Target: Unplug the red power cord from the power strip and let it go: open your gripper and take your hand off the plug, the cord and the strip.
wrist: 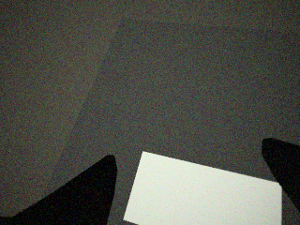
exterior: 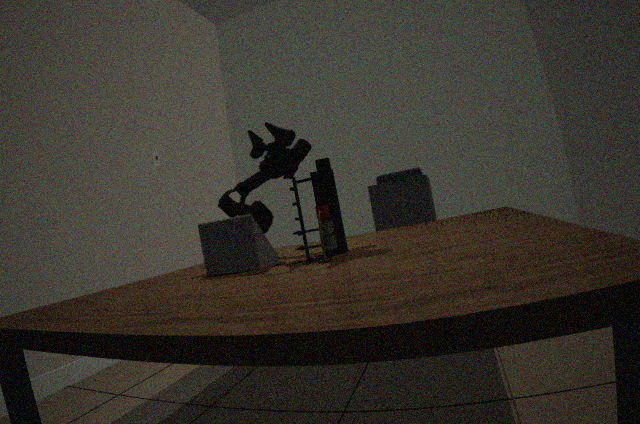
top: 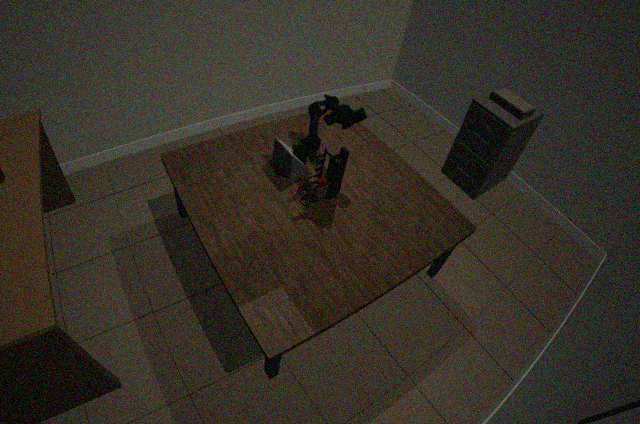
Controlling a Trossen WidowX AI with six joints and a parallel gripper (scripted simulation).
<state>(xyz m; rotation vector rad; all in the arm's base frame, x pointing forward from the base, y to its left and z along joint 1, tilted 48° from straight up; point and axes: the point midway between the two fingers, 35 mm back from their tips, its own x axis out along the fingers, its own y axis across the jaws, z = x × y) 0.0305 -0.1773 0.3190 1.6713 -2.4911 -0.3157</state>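
The red plug lies 31 cm below my gripper tip, 20 cm ahead of it and 13 cm to the right of it.
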